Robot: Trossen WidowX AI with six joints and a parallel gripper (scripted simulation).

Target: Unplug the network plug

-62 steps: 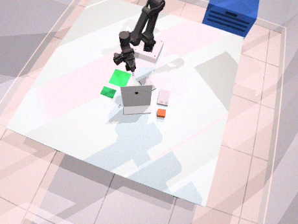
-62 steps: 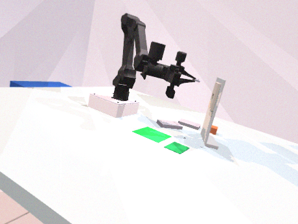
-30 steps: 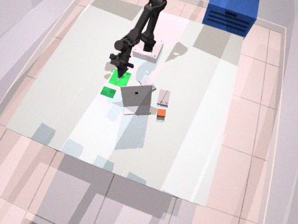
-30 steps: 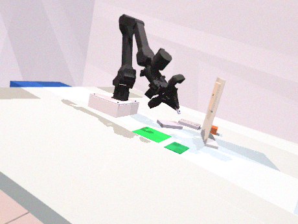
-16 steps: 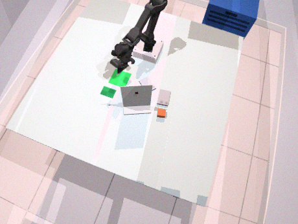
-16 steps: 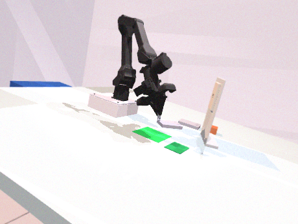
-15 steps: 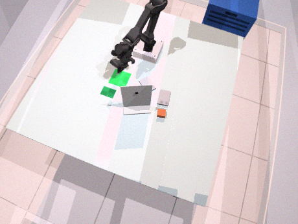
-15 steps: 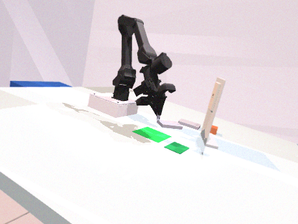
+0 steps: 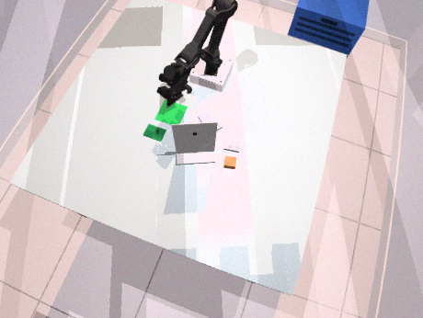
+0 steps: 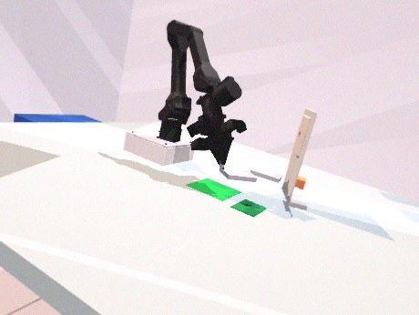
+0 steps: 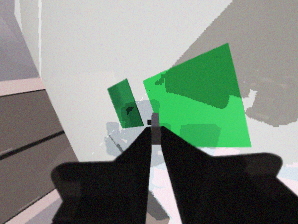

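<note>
Now: gripper tip 1 cm past the bright green marked square and 7 cm above it. From my gripper tip the other things lie so: upright grey panel (18 cm ahead, 16 cm to the left, 5 cm above); then grey network plug (right at my gripper tip).
</note>
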